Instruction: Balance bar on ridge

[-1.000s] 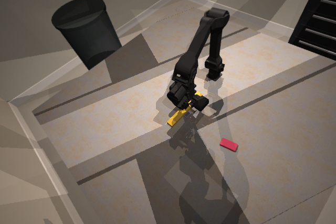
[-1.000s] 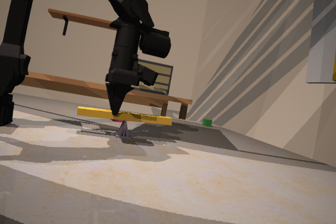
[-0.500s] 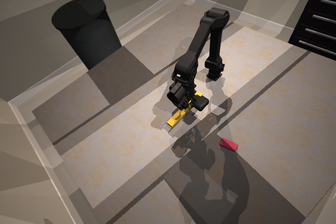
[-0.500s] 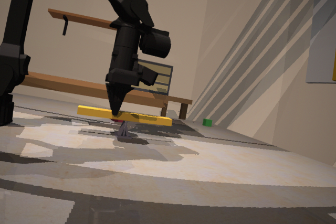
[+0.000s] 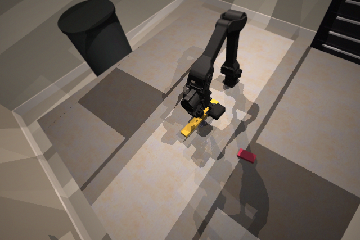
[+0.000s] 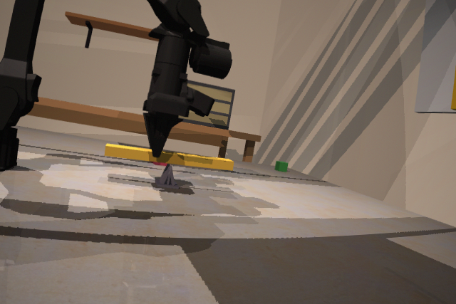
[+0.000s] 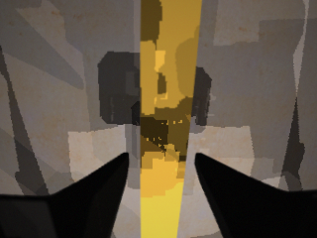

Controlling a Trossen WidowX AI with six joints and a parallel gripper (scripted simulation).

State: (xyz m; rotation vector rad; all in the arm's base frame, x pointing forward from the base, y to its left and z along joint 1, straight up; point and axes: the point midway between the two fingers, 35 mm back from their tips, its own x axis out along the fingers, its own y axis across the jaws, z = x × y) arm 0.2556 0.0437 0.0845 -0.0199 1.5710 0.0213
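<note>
The yellow bar is 30 mm ahead of my gripper tip. From my gripper tip the other things lie so: flat red block: 250 mm to the left, 40 mm below, 30 mm ahead; then small green cube: 480 mm ahead, 460 mm to the left, 30 mm below.
</note>
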